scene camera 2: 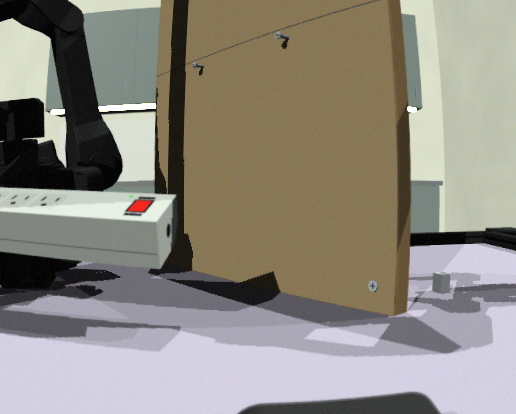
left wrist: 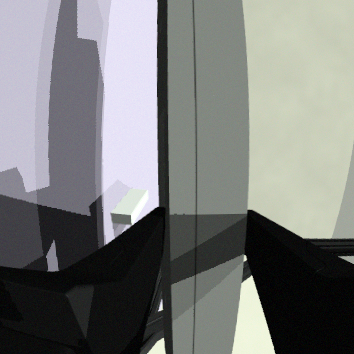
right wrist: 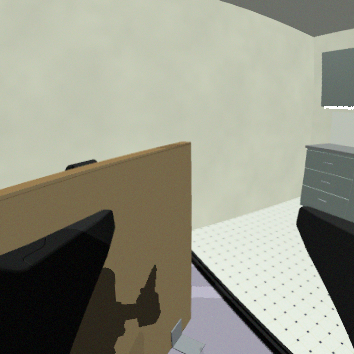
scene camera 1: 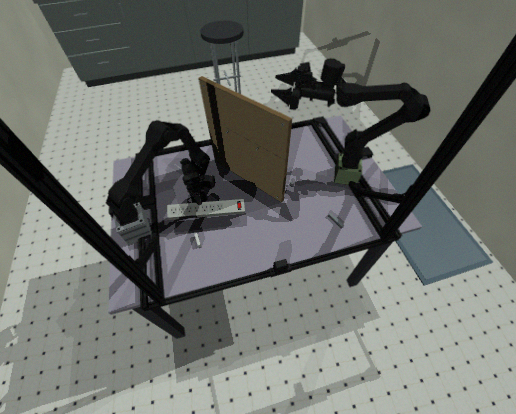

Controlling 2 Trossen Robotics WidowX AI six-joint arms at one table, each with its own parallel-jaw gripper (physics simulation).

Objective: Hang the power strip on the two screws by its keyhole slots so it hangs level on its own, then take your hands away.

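Frame: origin at the left arm's base, x right, y ahead, z up, level; millimetres.
Seen in the pictures: left gripper, fingertip midpoint: (left wrist: 203,216) (scene camera 1: 201,206); right gripper, fingertip midpoint: (right wrist: 207,218) (scene camera 1: 273,83); left arm's base, link origin: (scene camera 1: 128,216); right arm's base, link origin: (scene camera 1: 350,162).
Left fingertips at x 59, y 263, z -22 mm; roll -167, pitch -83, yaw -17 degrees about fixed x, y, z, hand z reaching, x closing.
Note:
Pixels of each thing's top centre, then the offset from my left fingertips to it. "*": a spot on its surface instead. Level surfaces: height alone.
- white power strip, top centre: (left wrist: 255,172) (scene camera 1: 205,204) dx +17, dy +16, dz +25 mm
- upright brown board, top centre: (right wrist: 83,167) (scene camera 1: 241,96) dx -118, dy +244, dz +336 mm
- small white block, top centre: (left wrist: 140,205) (scene camera 1: 197,239) dx +92, dy -57, dz -64 mm
- table, surface height: dz -85 mm
- grey bar, top centre: (scene camera 1: 336,219) dx +243, dy +479, dz -72 mm
- metal bracket, surface spot: (right wrist: 186,342) * dx -254, dy +216, dz -82 mm
The white power strip (scene camera 1: 227,208) (scene camera 2: 90,227) (left wrist: 215,125) is held above the table, in front of the board, outlets facing up and the red switch at the right end in scene camera 1. My left gripper (scene camera 1: 199,199) (left wrist: 203,216) is shut on the strip near its middle. The strip's keyhole slots do not show. Two screws, one (scene camera 1: 228,131) (scene camera 2: 197,65) on the left and one (scene camera 1: 257,148) (scene camera 2: 281,36) on the right, stick out of the upright brown board (scene camera 1: 250,120) (scene camera 2: 300,150) (right wrist: 160,200) along a thin line. My right gripper (scene camera 1: 274,84) (right wrist: 207,218) is open and empty, high beside the board's top edge.
A small white block (scene camera 1: 197,240) (left wrist: 130,205) lies on the table (scene camera 1: 260,240) in front of the strip. A grey bar (scene camera 1: 335,219) lies at the right. A metal bracket (right wrist: 186,342) stands at the board's foot. Black frame posts rise at the table's front corners.

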